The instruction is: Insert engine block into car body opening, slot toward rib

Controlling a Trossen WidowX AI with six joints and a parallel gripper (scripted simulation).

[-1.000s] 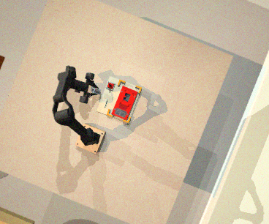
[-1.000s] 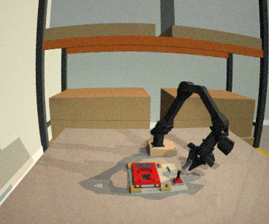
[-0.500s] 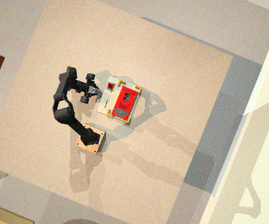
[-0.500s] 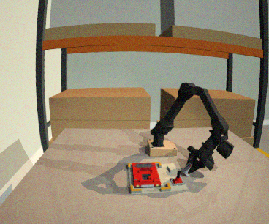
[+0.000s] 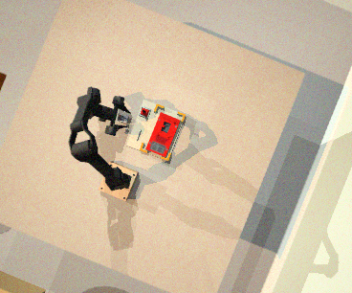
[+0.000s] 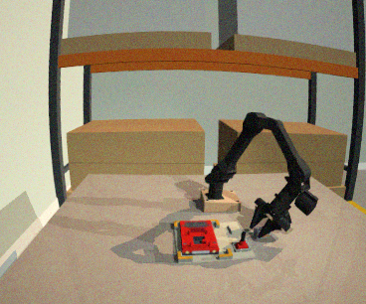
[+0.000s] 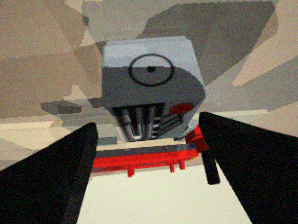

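My gripper tip is now 10 mm past the grey engine block, 30 mm to the right of it and 10 mm above it.
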